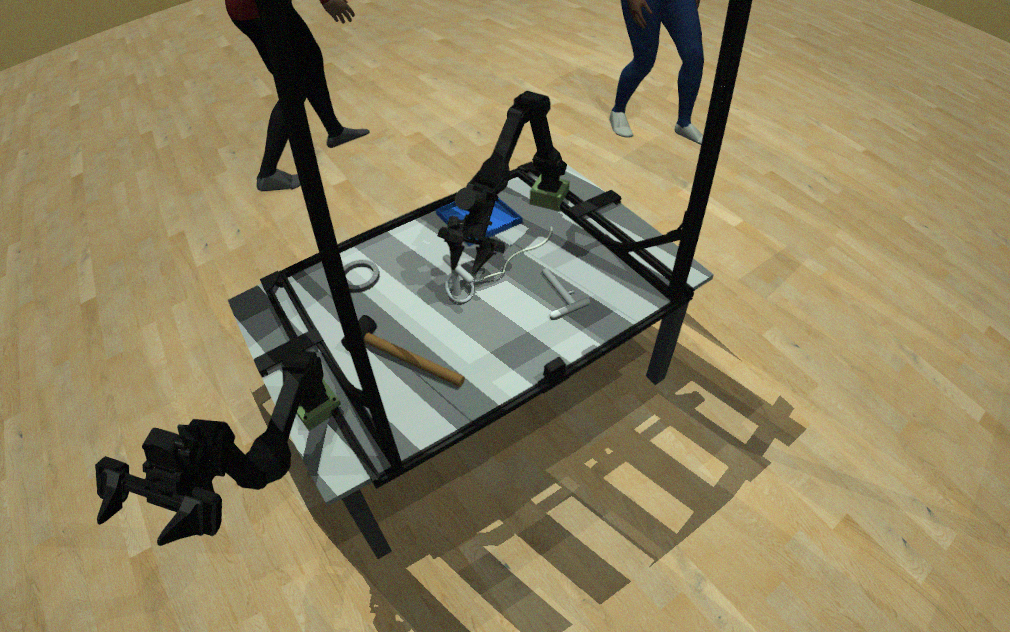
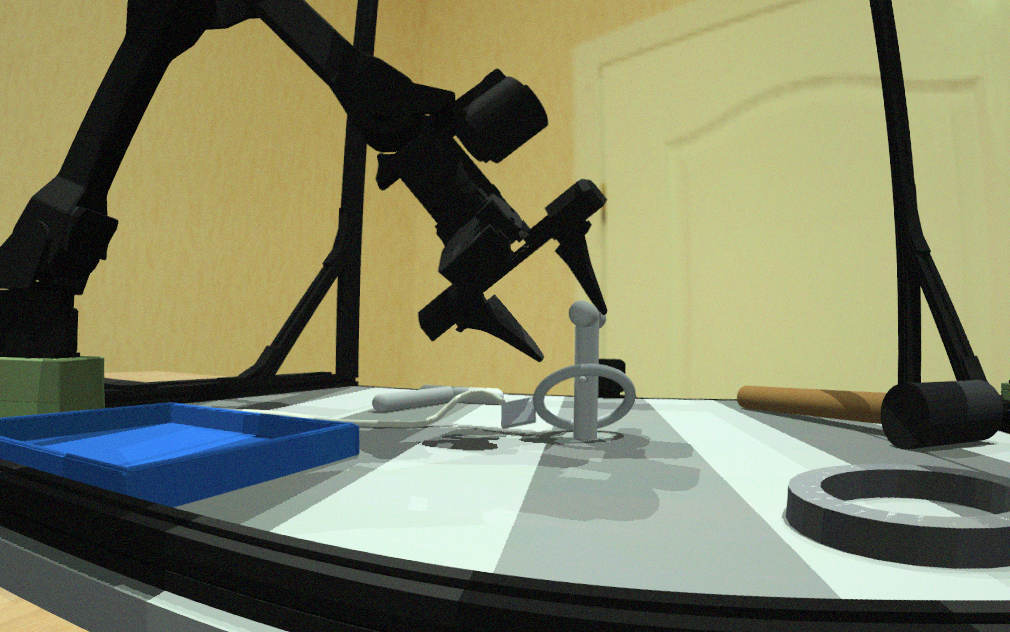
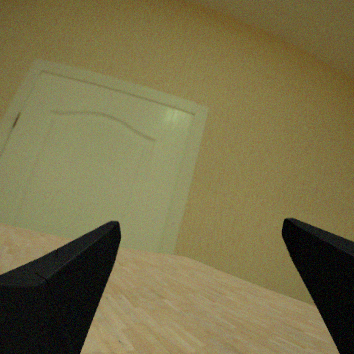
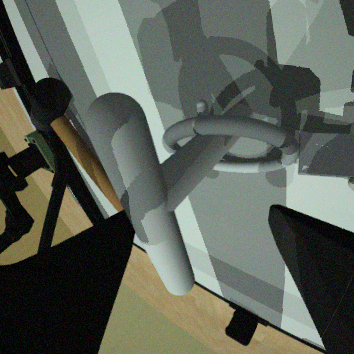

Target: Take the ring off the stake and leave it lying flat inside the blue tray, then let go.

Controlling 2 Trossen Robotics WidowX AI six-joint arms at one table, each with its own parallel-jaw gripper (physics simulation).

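Where they show: left gripper, fingertip midpoint: (image 1: pixel 127 532) (image 3: pixel 201 228); right gripper, fingertip midpoint: (image 2: pixel 573 336) (image 4: pixel 201 214); left arm's base, link origin: (image 1: pixel 311 397) (image 4: pixel 38 154); right arm's base, link origin: (image 1: pixel 550 185) (image 2: pixel 35 356).
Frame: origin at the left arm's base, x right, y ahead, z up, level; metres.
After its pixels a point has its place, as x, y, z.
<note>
A thin grey ring (image 1: pixel 460 301) @(-0.025, 0.472, -0.025) (image 2: pixel 537 395) @(-0.073, 0.532, -0.003) (image 4: pixel 240 125) @(-0.083, 0.516, 0.017) hangs tilted around the upright post of the T-shaped grey stake (image 2: pixel 587 346) @(-0.076, 0.490, 0.038) (image 4: pixel 145 195) @(-0.078, 0.501, 0.069), below its crossbar. A small flat block (image 2: pixel 517 411) @(-0.054, 0.552, -0.019) (image 4: pixel 325 154) @(-0.053, 0.551, -0.018) is at the ring's side. The blue tray (image 1: pixel 506 219) @(-0.211, 0.797, -0.032) (image 2: pixel 260 463) @(-0.295, 0.647, -0.027) stands apart from the stake; no ring shows in it. My right gripper (image 1: pixel 465 271) @(-0.048, 0.505, 0.046) (image 2: pixel 572 336) @(-0.048, 0.505, 0.046) (image 4: pixel 201 214) @(-0.048, 0.505, 0.046) is open and empty, tilted down by the stake's top; one fingertip looks close to the crossbar, but contact cannot be told. My left gripper (image 1: pixel 130 532) @(0.408, -0.370, 0.492) (image 3: pixel 201 228) @(0.408, -0.370, 0.492) is open and empty, off the table.
A thicker ring (image 1: pixel 374 277) @(-0.261, 0.348, -0.023) (image 2: pixel 856 529) @(-0.347, 0.364, -0.029) lies flat on the table. A hammer (image 1: pixel 413 359) @(0.063, 0.257, -0.008) (image 2: pixel 811 400) @(0.039, 0.270, -0.016) (image 4: pixel 85 160) @(-0.011, 0.249, -0.010) lies near the left frame post. A second T-shaped piece (image 1: pixel 569 306) @(0.183, 0.669, -0.019) lies to the right. A pale cord (image 1: pixel 513 257) @(-0.071, 0.697, -0.036) (image 2: pixel 446 406) @(-0.033, 0.623, -0.020) runs from near the stake. Black frame posts rise at the sides.
</note>
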